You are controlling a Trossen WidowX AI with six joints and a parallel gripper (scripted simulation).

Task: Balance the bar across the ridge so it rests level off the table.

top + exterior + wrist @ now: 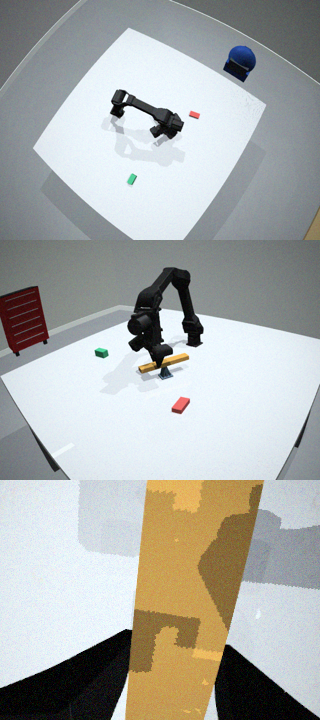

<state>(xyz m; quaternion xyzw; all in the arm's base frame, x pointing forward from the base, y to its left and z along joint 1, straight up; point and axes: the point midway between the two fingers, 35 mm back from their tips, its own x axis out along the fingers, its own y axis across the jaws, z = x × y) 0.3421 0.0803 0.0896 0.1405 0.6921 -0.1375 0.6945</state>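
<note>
My gripper tip is now 3 cm past the orange bar and 1 cm to the right of it. Also, from my gripper tip: green block 39 cm to the right, 4 cm below; then red block 19 cm to the left, 9 cm ahead, 5 cm below.
</note>
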